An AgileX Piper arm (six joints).
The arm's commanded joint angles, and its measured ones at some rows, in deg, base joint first. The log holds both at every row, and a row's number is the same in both.
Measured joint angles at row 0:
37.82 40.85 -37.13 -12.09 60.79 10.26
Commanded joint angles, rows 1 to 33:
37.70 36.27 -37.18 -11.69 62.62 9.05
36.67 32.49 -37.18 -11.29 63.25 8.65
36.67 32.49 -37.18 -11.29 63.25 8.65
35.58 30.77 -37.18 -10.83 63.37 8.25
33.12 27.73 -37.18 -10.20 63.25 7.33
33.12 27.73 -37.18 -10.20 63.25 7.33
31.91 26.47 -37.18 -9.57 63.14 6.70
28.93 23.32 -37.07 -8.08 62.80 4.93
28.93 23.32 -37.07 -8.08 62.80 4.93
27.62 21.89 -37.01 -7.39 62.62 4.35
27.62 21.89 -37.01 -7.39 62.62 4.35
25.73 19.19 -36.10 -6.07 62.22 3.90
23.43 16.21 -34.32 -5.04 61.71 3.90
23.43 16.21 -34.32 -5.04 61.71 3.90
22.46 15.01 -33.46 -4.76 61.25 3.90
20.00 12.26 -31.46 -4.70 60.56 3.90
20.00 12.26 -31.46 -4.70 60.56 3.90
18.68 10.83 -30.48 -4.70 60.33 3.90
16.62 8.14 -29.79 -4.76 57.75 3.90
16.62 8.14 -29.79 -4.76 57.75 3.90
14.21 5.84 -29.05 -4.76 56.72 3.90
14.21 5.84 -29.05 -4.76 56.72 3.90
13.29 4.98 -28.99 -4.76 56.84 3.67
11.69 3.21 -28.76 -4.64 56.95 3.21
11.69 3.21 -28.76 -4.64 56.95 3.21
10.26 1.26 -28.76 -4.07 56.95 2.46
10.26 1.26 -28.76 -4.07 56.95 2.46
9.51 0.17 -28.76 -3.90 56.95 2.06
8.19 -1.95 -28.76 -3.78 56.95 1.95
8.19 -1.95 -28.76 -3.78 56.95 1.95
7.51 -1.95 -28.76 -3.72 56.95 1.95
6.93 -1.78 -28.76 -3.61 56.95 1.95
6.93 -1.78 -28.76 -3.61 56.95 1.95
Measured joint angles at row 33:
8.02 -0.23 -28.93 -4.07 57.30 2.75
